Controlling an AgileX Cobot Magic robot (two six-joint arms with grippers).
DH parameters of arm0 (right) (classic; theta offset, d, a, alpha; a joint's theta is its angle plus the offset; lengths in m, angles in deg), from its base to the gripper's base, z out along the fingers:
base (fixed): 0 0 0 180
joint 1: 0 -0.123 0 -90
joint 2: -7.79 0 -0.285 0
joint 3: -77.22 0 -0.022 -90
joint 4: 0 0.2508 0 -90
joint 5: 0 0 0.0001 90
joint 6: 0 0.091 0 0
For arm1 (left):
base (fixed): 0 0 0 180
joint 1: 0 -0.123 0 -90
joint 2: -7.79 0 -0.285 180
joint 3: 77.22 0 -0.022 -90
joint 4: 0 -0.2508 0 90
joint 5: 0 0 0.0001 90
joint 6: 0 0.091 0 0
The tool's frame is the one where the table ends.
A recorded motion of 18 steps. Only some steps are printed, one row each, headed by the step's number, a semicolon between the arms.
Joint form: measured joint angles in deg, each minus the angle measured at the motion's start. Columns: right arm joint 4, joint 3, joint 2, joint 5, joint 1, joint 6; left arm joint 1, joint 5, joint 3, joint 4, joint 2, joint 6.
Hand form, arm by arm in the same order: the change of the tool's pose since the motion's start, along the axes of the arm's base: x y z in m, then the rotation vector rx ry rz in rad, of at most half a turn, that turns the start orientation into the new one. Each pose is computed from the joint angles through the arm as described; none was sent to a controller.
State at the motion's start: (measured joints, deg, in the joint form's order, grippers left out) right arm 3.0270 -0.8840 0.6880 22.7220 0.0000 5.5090; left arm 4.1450 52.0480 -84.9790 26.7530 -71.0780 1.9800
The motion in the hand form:
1: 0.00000 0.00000 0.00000 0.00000 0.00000 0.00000; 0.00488 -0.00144 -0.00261 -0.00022 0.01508 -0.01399
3: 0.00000 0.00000 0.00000 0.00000 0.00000 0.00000; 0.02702 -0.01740 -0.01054 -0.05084 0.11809 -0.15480
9: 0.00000 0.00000 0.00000 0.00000 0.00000 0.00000; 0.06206 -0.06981 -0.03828 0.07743 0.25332 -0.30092
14: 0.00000 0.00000 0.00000 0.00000 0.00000 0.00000; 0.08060 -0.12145 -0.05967 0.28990 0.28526 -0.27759
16: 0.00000 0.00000 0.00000 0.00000 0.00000 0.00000; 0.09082 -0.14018 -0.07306 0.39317 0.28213 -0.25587
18: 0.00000 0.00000 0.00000 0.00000 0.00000 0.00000; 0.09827 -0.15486 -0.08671 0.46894 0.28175 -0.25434
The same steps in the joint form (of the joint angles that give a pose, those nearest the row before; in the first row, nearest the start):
1: 0.00 0.00 0.00 0.00 0.00 0.00; 0.00 0.55 -0.40 0.75 -1.02 0.69
3: 0.00 0.00 0.00 0.00 0.00 0.00; 0.57 7.06 -4.77 8.38 -7.18 4.57
9: 0.00 0.00 0.00 0.00 0.00 0.00; 10.51 11.50 -12.12 1.22 -17.83 2.37
14: 0.00 0.00 0.00 0.00 0.00 0.00; 21.33 11.97 -19.00 -16.49 -25.79 -6.91
16: 0.00 0.00 0.00 0.00 0.00 0.00; 24.78 12.15 -21.54 -24.08 -29.61 -9.73
18: 0.00 0.00 0.00 0.00 0.00 0.00; 27.05 12.22 -22.95 -28.70 -32.64 -10.80

